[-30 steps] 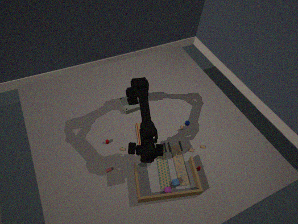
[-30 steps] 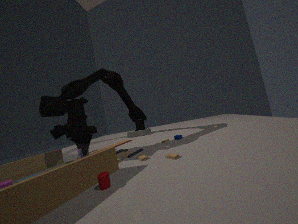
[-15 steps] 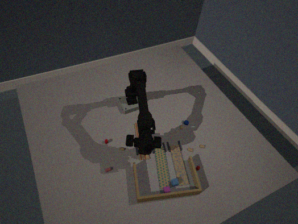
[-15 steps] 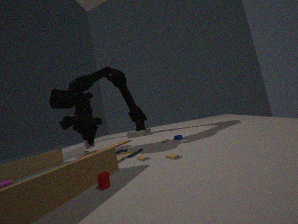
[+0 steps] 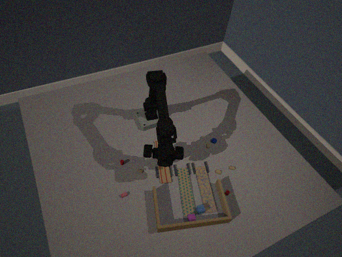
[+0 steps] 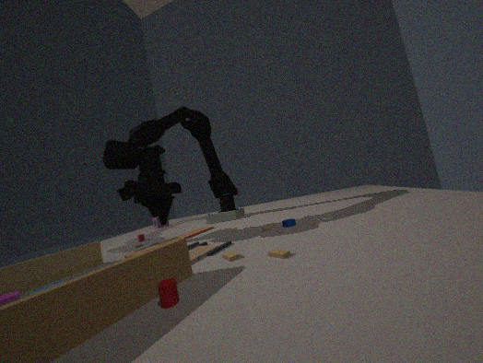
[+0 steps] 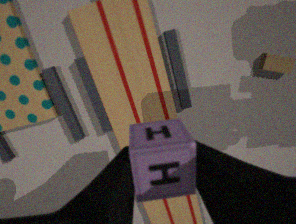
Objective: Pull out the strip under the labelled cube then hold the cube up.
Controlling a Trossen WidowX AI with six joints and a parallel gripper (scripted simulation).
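Now: gripper tip 3 cm past the strip, 1 cm to the right of it and 5 cm above it. The rest, counted from my gripper tip: pink block 10 cm ahead, 22 cm to the right, 5 cm below; blue disc 8 cm behind, 32 cm to the left, 5 cm below.
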